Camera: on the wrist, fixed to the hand. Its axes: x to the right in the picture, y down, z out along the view.
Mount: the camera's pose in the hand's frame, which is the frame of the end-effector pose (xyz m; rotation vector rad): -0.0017 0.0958 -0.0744 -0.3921 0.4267 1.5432
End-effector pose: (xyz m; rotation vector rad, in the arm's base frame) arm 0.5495 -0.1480 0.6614 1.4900 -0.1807 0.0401
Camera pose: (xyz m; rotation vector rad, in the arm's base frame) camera 0.5417 -0.0660 0.7505 0.6265 -0.8865 1.4478
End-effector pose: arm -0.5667 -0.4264 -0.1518 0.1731 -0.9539 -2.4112
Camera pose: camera -0.5011 -0.5281 -0.1433 -0.1595 -0.1613 -0.9863
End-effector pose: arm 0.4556 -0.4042 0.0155 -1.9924 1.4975 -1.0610
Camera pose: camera 0.3387 -0.4259 -0.0084 -0.2306 2.7341 -0.4364
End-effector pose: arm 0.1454 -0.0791 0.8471 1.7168 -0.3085 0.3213
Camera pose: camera 0.1045 -0.0215 0.9457 0.6800 -1.2429 1.5759
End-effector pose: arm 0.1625 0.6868 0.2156 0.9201 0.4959 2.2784
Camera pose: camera 0.0708 0.6073 0.2157 -0.3807 0.5254 -2.3243
